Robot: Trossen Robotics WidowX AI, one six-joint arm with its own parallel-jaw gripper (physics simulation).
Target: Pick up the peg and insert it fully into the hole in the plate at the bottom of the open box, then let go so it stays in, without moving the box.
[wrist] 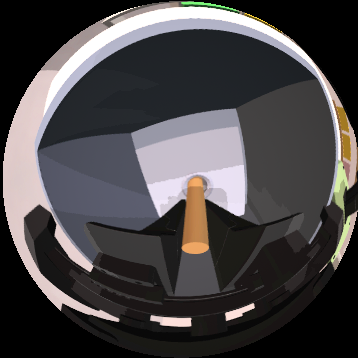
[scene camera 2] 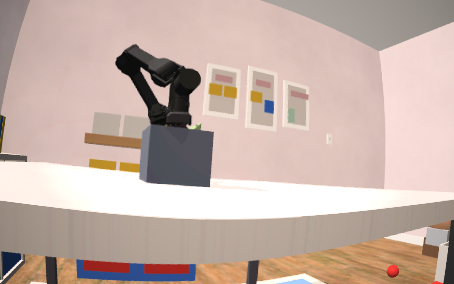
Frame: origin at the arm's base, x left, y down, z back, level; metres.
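Seen in the pictures: gripper, fingertip midpoint: (wrist: pixel 193 203).
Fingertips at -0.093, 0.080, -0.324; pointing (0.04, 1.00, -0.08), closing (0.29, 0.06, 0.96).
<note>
A point is followed by its place in that frame, as x, y, z.
The orange peg (wrist: pixel 195 215) {-0.104, 0.049, -0.320} is held between the black fingers of my gripper (wrist: pixel 193 203) {-0.093, 0.080, -0.324}, which is shut on it. The peg's far end points down at the hole (wrist: pixel 204 178) {-0.108, 0.090, -0.310} in the pale plate (wrist: pixel 192 145) {-0.138, 0.091, -0.312} at the bottom of the box. It covers most of the hole, and I cannot tell whether its tip is above the hole or inside it. The dark grey-blue box (scene camera 2: pixel 177 156) {-0.116, 0.080, -0.398} (wrist: pixel 90 175) {-0.146, 0.053, -0.386} stands upright on the table. In the scene view my gripper's fingers and the peg are hidden behind the box's walls.
The white table (scene camera 2: pixel 300 202) {-0.032, 0.149, -0.732} carries the box. A light green object (scene camera 2: pixel 195 127) (wrist: pixel 342 192) shows just beyond the box's rim. The box's tall walls surround the fingers. The black arm (scene camera 2: pixel 162 70) {-0.162, -0.149, -0.331} reaches down into the box from above. Framed pictures hang on the wall behind.
</note>
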